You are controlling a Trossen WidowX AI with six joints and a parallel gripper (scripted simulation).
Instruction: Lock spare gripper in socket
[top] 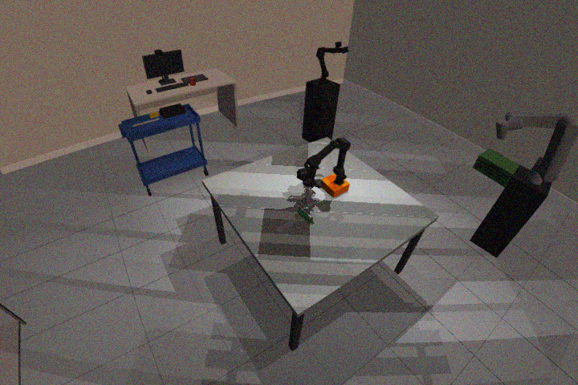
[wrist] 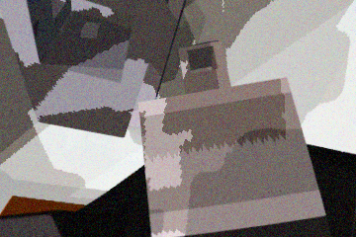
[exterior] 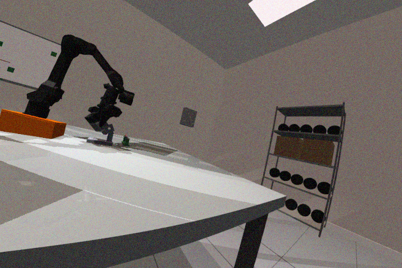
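Right now the green bracket is 180 mm ahead of my gripper tip, 160 mm to the left of it and 60 mm below it. The rest, counted from my gripper tip: spare gripper 10 mm ahead, 10 mm above; then grey mount 40 mm ahead, 60 mm to the left, 30 mm below.
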